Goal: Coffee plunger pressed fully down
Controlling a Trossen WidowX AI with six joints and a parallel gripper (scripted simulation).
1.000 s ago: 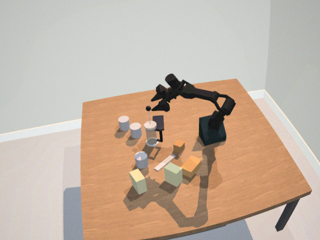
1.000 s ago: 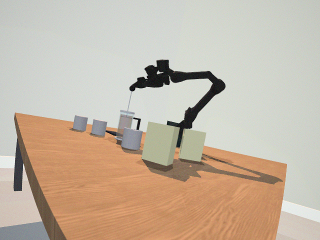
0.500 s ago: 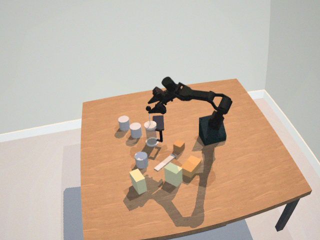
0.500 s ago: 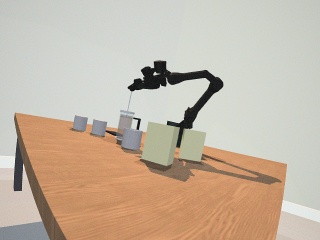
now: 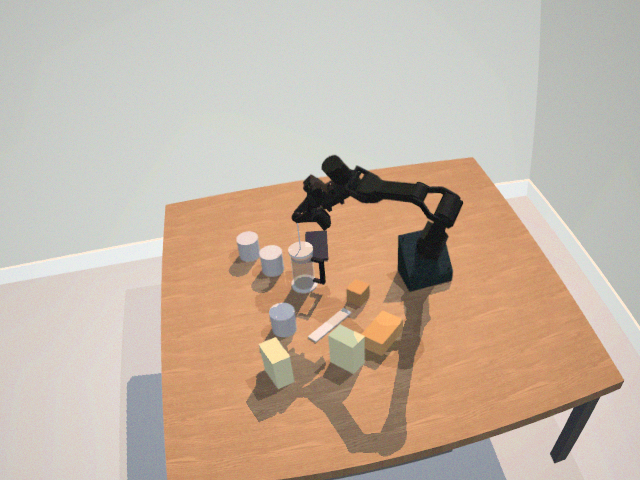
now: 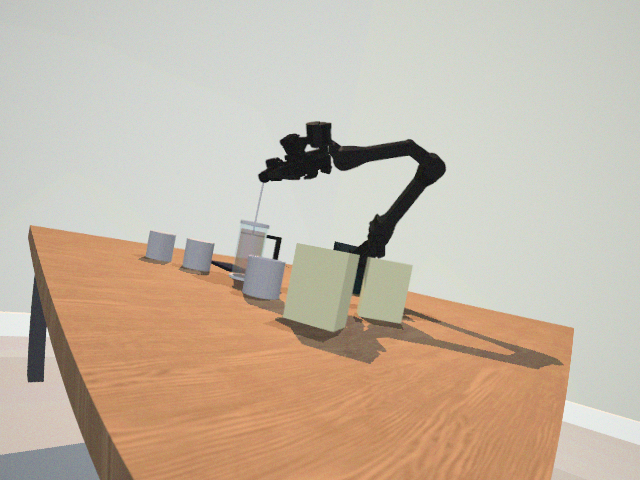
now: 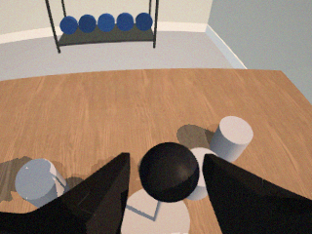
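My gripper tip is now 130 mm above the glass coffee press, 20 mm past it and 10 mm to the right of it. Also, from my gripper tip: flat bar (250 mm below, 190 mm to the left, 50 mm behind).
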